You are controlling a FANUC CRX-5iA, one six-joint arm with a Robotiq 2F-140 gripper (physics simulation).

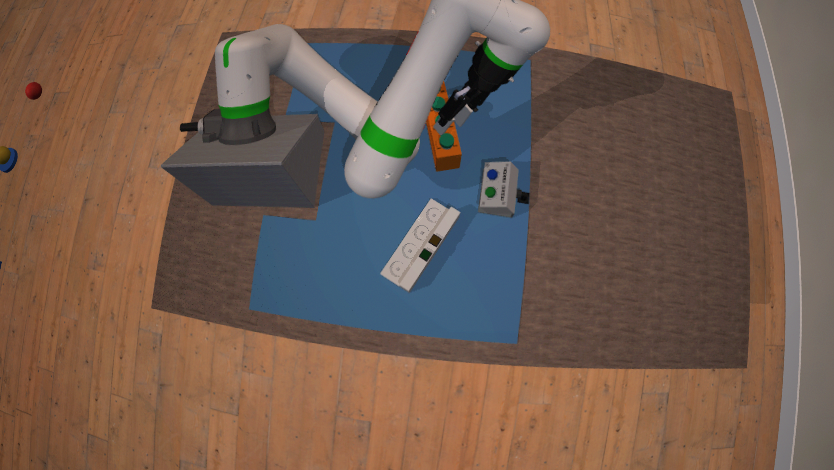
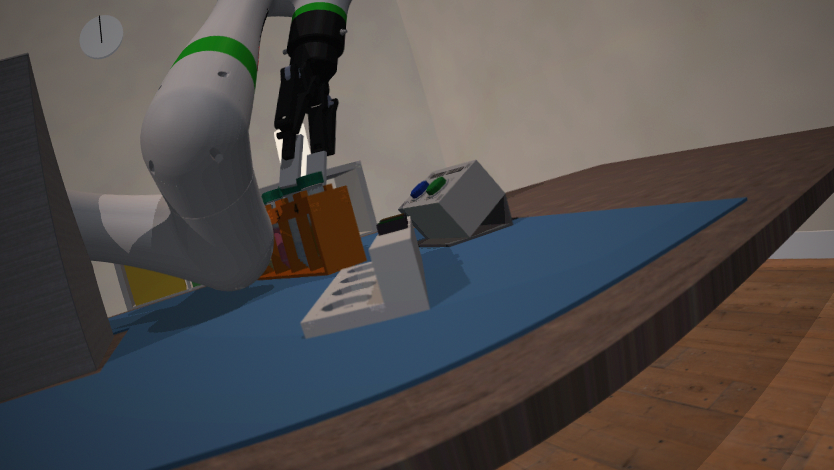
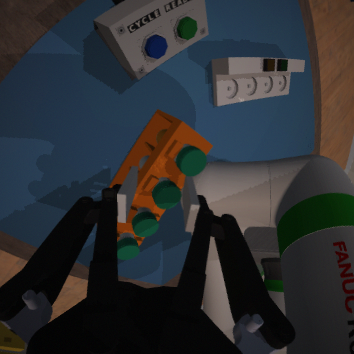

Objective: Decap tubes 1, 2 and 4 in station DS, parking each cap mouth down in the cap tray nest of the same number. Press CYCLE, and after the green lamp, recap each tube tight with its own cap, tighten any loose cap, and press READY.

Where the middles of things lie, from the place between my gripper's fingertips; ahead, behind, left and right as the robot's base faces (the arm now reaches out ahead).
Now: the grey button box (image 2: 456, 204) 150 mm ahead of my hand, 130 mm to the right of it and 60 mm below it.
